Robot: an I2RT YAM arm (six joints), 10 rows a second.
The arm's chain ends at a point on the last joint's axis. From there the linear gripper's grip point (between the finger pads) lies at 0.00 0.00 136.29 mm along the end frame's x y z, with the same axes.
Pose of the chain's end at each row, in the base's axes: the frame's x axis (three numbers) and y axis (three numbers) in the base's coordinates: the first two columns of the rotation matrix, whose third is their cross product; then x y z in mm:
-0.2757 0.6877 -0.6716 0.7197 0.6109 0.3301 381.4 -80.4 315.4
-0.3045 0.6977 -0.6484 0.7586 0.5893 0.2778 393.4 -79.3 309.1
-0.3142 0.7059 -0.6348 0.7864 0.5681 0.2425 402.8 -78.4 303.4
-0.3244 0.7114 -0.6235 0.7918 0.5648 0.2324 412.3 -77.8 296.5
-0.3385 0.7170 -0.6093 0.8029 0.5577 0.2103 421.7 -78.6 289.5
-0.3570 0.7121 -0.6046 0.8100 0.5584 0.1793 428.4 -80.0 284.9
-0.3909 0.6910 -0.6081 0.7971 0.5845 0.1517 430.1 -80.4 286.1
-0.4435 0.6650 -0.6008 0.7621 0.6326 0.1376 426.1 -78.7 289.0
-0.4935 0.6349 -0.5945 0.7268 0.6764 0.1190 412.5 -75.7 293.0
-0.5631 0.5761 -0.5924 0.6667 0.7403 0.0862 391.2 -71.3 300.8
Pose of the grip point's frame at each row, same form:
-0.2757 0.6877 -0.6716 0.7197 0.6109 0.3301 468.3 -133.9 225.0
-0.3045 0.6977 -0.6484 0.7586 0.5893 0.2778 471.9 -134.8 212.5
-0.3142 0.7059 -0.6348 0.7864 0.5681 0.2425 475.3 -136.1 203.4
-0.3244 0.7114 -0.6235 0.7918 0.5648 0.2324 482.8 -134.8 194.8
-0.3385 0.7170 -0.6093 0.8029 0.5577 0.2103 488.6 -135.6 185.3
-0.3570 0.7121 -0.6046 0.8100 0.5584 0.1793 491.8 -138.0 179.1
-0.3909 0.6910 -0.6081 0.7971 0.5845 0.1517 492.8 -138.4 179.9
-0.4435 0.6650 -0.6008 0.7621 0.6326 0.1376 490.4 -132.8 181.7
-0.4935 0.6349 -0.5945 0.7268 0.6764 0.1190 477.6 -126.6 184.6
-0.5631 0.5761 -0.5924 0.6667 0.7403 0.0862 457.7 -118.5 191.6

